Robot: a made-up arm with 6 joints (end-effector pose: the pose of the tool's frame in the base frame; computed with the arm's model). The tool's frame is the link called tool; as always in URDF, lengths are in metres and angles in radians.
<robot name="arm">
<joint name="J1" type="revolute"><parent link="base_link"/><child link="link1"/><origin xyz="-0.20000 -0.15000 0.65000"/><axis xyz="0 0 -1"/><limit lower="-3.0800" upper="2.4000" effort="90" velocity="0.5"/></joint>
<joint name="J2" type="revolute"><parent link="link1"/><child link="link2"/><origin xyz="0.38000 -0.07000 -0.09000"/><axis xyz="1 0 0"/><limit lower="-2.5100" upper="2.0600" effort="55" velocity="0.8"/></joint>
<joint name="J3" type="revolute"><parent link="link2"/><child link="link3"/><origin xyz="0.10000 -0.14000 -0.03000"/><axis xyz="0.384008 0.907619 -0.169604"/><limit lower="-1.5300" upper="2.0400" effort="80" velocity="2.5"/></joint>
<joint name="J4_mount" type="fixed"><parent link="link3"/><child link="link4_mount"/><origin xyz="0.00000 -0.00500 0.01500"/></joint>
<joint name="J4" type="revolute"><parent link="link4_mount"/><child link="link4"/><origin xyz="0.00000 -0.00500 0.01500"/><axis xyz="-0.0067 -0.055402 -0.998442"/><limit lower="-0.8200" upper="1.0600" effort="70" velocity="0.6"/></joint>
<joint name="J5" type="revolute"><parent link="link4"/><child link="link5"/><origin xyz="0.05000 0.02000 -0.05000"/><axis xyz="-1 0 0"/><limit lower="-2.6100" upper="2.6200" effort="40" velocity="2.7"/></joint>
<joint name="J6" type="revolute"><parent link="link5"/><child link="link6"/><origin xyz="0.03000 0.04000 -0.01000"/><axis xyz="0 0 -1"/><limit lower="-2.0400" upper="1.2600" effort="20" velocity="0.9"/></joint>
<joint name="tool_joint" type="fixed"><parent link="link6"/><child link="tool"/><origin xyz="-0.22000 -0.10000 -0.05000" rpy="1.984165 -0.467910 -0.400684"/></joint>
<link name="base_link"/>
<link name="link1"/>
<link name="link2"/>
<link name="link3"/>
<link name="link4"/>
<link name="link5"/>
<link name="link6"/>
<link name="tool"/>
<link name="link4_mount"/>
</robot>
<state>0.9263 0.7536 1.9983 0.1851 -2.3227 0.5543</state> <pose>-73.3 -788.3 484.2 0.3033 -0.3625 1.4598</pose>
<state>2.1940 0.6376 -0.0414 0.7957 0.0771 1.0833</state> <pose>-474.3 -634.2 498.2 1.6549 -0.0219 1.8904</pose>
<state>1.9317 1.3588 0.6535 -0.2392 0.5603 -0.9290</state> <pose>-441.4 -619.1 229.9 -2.9502 -0.7353 -1.6291</pose>
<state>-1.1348 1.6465 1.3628 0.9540 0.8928 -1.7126</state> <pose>-61.0 267.0 171.7 -2.5838 -0.6599 2.5500</pose>
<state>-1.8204 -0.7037 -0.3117 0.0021 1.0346 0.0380</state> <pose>-14.8 254.6 649.6 -0.1699 -0.3645 2.6773</pose>
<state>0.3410 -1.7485 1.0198 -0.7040 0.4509 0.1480</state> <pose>103.4 -301.5 798.8 0.3464 0.0469 -0.5616</pose>
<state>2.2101 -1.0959 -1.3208 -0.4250 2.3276 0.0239</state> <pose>-628.6 -288.2 719.5 -2.2811 1.0214 -1.2897</pose>
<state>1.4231 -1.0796 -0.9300 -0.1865 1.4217 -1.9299</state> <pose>-23.9 -706.0 719.9 -1.2740 0.6897 -2.1741</pose>
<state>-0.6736 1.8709 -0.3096 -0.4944 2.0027 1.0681</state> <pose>54.0 302.0 304.1 2.5666 -0.6630 -1.5237</pose>
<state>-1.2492 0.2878 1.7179 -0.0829 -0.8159 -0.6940</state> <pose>41.6 68.0 531.3 -2.3548 1.1589 1.5734</pose>
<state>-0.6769 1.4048 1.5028 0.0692 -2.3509 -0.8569</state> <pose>197.4 123.0 635.1 0.3992 0.5821 2.4834</pose>
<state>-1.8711 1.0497 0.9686 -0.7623 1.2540 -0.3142</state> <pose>-141.0 379.8 304.6 2.5168 -0.7640 2.3659</pose>
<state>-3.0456 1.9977 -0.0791 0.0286 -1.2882 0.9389</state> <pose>-529.7 8.5 509.2 -1.0844 0.3665 -1.9324</pose>
